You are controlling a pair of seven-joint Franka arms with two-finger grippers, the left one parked.
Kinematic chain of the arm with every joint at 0, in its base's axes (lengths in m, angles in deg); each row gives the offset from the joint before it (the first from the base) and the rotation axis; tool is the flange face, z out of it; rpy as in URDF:
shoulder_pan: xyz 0 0 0.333 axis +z
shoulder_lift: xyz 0 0 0 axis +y
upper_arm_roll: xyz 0 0 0.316 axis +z
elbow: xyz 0.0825 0 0 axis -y
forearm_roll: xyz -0.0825 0 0.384 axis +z
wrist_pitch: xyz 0 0 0 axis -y
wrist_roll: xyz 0.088 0 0 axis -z
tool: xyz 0 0 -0.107 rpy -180 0 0
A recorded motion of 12 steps. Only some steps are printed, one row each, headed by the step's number.
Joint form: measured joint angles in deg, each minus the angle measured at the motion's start. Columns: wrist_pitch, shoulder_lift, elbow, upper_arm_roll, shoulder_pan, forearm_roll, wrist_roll.
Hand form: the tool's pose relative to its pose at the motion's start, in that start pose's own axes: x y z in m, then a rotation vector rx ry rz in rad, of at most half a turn. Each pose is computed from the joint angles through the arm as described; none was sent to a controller.
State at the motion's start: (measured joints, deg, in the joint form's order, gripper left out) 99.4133 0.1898 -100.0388 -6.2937 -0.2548 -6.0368 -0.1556
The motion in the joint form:
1: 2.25 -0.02 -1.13 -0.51 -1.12 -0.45 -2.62
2: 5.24 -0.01 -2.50 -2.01 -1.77 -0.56 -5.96
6: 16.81 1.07 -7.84 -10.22 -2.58 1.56 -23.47
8: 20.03 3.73 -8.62 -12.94 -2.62 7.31 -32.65
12: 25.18 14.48 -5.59 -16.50 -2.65 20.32 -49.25
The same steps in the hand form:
1: 0.0015 0.0157 0.0074 -0.0076 0.0168 -0.0210
2: 0.0029 0.0357 0.0165 -0.0114 0.0406 -0.0451
6: 0.0002 0.1164 0.0619 -0.0124 0.1181 -0.1925
8: 0.0051 0.1355 0.0906 0.0469 0.1410 -0.2658
12: 0.0371 0.1583 0.1637 0.1367 0.1831 -0.3837

